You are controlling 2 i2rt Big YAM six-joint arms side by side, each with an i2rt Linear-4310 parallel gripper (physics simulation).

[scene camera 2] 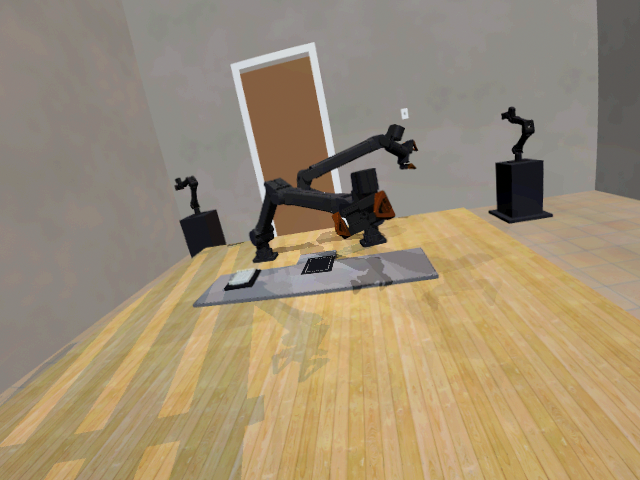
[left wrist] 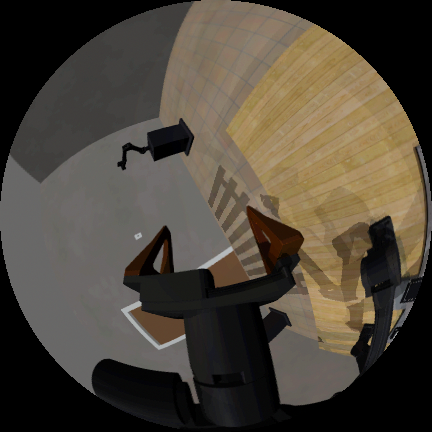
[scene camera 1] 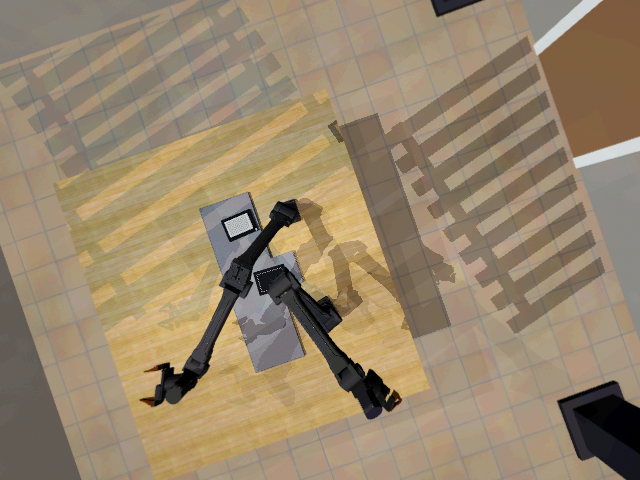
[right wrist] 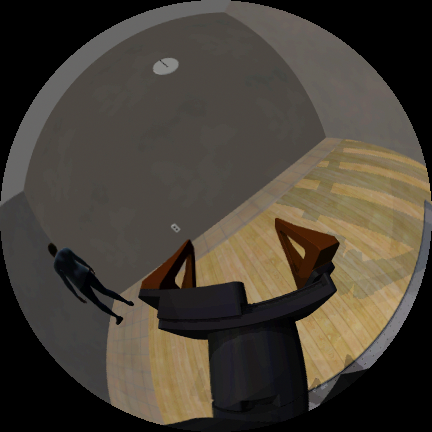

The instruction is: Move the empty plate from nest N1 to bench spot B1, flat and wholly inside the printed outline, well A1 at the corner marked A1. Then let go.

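Seen in the pictures: left gripper, fingertip midpoint: (scene camera 2: 416,159) (left wrist: 205,219) (scene camera 1: 391,391); right gripper, fingertip midpoint: (scene camera 2: 355,223) (scene camera 1: 142,385) (right wrist: 232,233); left arm's base, link origin: (scene camera 2: 373,242) (left wrist: 383,237) (scene camera 1: 325,309); right arm's base, link origin: (scene camera 2: 265,258) (scene camera 1: 290,212).
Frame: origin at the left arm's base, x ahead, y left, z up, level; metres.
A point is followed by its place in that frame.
The white plate (scene camera 1: 238,224) @[x 0.149, y -0.625, z 0.037 m] (scene camera 2: 242,277) @[x 0.181, y -0.616, z 0.039 m] lies flat in a black-rimmed nest near one end of the grey bench board (scene camera 1: 276,347) @[x 0.328, y 0.030, z 0.013 m] (scene camera 2: 408,264) @[x 0.361, y 0.035, z 0.013 m]. A dark pad with a dashed white outline (scene camera 1: 269,279) @[x 0.169, y -0.296, z 0.014 m] (scene camera 2: 318,265) @[x 0.173, y -0.292, z 0.015 m] lies near the board's middle; its printed marks are too small to read. My right gripper (scene camera 1: 143,385) @[x 0.736, y -0.213, z 0.316 m] (scene camera 2: 362,215) @[x 0.736, y -0.213, z 0.316 m] (right wrist: 232,233) @[x 0.736, y -0.213, z 0.316 m] is open and empty, raised well away from the plate, at the lower left in scene camera 1. My left gripper (scene camera 1: 394,400) @[x -0.094, y 0.308, z 0.349 m] (scene camera 2: 413,156) @[x -0.094, y 0.308, z 0.349 m] (left wrist: 205,219) @[x -0.094, y 0.308, z 0.349 m] is open and empty, high up, at the lower right in scene camera 1.
The right arm (scene camera 1: 211,330) @[x 0.369, y -0.257, z 0.349 m] crosses over the board between plate and pad in scene camera 1. The left arm (scene camera 1: 320,328) @[x -0.011, y -0.075, z 0.449 m] reaches away beside the pad. The wooden table (scene camera 1: 170,444) @[x 1.088, y 0.175, z 0.000 m] (scene camera 2: 361,387) @[x 0.868, y -0.279, z 0.000 m] carries the board. Black pedestals (scene camera 2: 519,188) (scene camera 2: 202,229) with small arms stand beyond the table.
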